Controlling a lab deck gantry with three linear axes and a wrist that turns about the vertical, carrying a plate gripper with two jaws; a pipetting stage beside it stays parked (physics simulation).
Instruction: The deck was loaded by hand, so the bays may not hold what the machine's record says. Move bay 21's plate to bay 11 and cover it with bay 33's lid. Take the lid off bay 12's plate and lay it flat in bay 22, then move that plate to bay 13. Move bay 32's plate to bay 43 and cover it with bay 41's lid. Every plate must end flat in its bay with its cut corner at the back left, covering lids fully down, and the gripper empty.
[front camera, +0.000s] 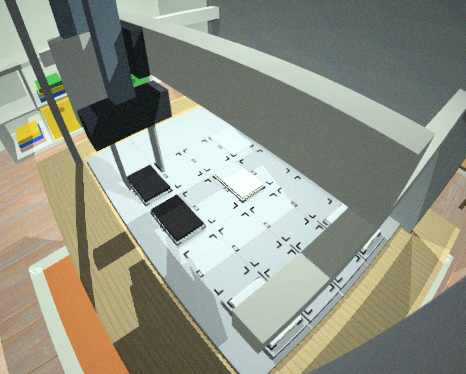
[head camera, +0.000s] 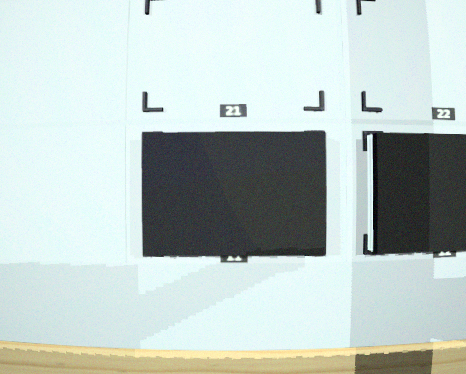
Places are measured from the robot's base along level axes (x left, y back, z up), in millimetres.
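Pixels of known places: gripper, between the fingertips: (front camera: 144, 176); robot's base, origin of its link: (head camera: 147, 251).
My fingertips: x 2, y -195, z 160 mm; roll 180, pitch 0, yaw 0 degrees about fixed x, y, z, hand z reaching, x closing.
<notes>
For each thing: its top centre in the pictures, then the offset to it from my fingertips.
- second black-topped plate, centre of its top: (head camera: 459, 192) (front camera: 176, 215) dx +41, dy -33, dz -144 mm
- cream-white plate, centre of its top: (front camera: 238, 178) dx +255, dy -33, dz -146 mm
- thin pale lid, centre of its top: (front camera: 230, 139) dx +362, dy +131, dz -152 mm
A black-topped plate (front camera: 149, 184) (head camera: 233, 194) lies in bay 11, partly hiding that bay's label. A second black-topped plate (front camera: 178, 219) (head camera: 420, 194) lies in bay 12, with a pale edge at its left in the head view. My gripper (front camera: 143, 175) is open in the front view, its two fingers hanging over the bay 11 plate and apart from it; the fingers do not show in the head view. A cream-white plate (front camera: 241, 181) stands in what looks like bay 32. A thin pale lid (front camera: 231, 141) lies at the back left, in what looks like bay 41. No lid shows in bay 33.
A big grey beam (front camera: 280, 85) crosses above the deck's back. A pale grey block (front camera: 282, 295) hides part of the right side. White pieces (front camera: 247, 292) (front camera: 336, 212) show partly beside it. The wooden table edge (head camera: 233, 361) runs along the front.
</notes>
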